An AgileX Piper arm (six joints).
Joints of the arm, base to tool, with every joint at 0 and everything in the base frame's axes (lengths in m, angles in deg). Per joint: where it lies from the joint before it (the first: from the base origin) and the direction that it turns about. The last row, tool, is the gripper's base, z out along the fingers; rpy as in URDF.
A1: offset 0 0 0.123 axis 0 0 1
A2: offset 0 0 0 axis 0 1 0
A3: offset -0.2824 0 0.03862 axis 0 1 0
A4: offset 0.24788 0 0.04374 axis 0.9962 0 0.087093
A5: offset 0 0 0 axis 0 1 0
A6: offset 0.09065 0 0.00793 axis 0.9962 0 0.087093
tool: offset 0 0 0 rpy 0 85 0
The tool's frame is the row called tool.
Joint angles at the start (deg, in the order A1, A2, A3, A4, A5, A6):
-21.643 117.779 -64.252 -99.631 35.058 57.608
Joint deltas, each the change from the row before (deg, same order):
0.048 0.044 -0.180 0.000 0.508 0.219
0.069 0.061 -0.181 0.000 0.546 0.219
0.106 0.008 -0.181 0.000 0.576 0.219
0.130 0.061 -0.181 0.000 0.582 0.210
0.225 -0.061 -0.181 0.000 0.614 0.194
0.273 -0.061 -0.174 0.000 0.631 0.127
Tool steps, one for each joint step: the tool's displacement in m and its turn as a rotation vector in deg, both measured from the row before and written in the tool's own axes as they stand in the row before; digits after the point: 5 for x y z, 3 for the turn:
-0.00046 -0.00095 0.00002 0.494 0.153 0.270
-0.00050 -0.00082 0.00002 0.512 0.164 0.251
-0.00075 -0.00101 -0.00033 0.557 0.118 0.264
-0.00077 -0.00062 -0.00021 0.526 0.131 0.213
-0.00140 -0.00097 -0.00104 0.594 -0.002 0.223
-0.00158 -0.00078 -0.00123 0.590 -0.029 0.131

